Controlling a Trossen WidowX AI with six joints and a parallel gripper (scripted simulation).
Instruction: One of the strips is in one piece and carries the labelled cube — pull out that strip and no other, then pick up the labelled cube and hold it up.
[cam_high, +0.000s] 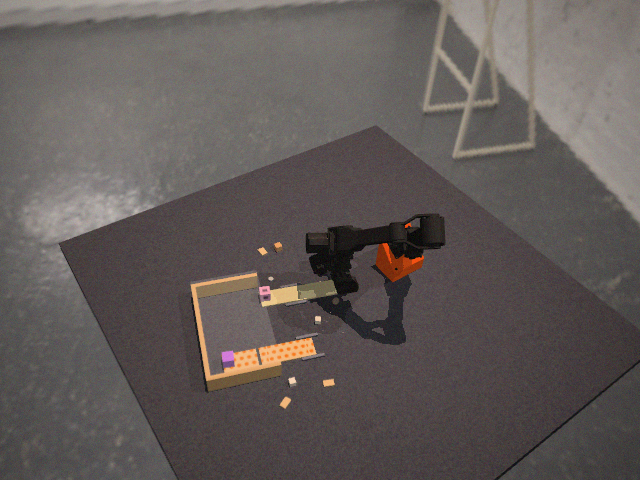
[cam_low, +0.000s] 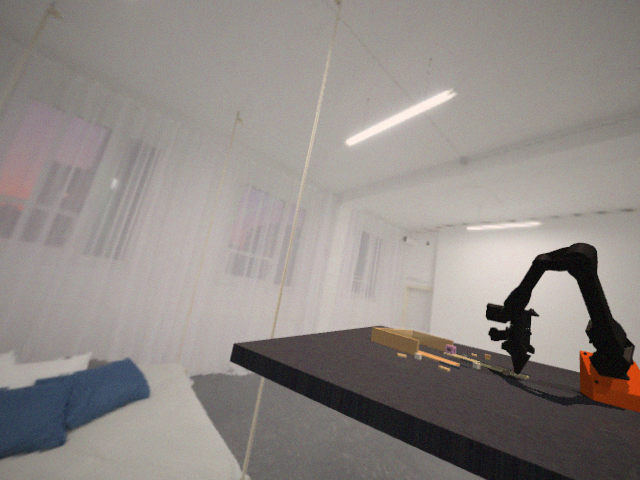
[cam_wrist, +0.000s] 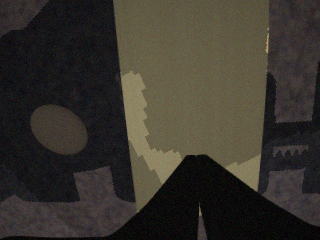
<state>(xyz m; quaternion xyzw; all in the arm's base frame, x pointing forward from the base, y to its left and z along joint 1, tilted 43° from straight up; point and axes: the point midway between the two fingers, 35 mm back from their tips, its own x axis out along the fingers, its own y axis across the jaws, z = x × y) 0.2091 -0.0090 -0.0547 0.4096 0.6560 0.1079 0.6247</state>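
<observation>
Now: gripper tip 90 mm short of the plain strip and 40 mm to the left of it. From my gripper tip the other things lie so: labelled cube (200 mm ahead, 100 mm to the right, 20 mm above).
</observation>
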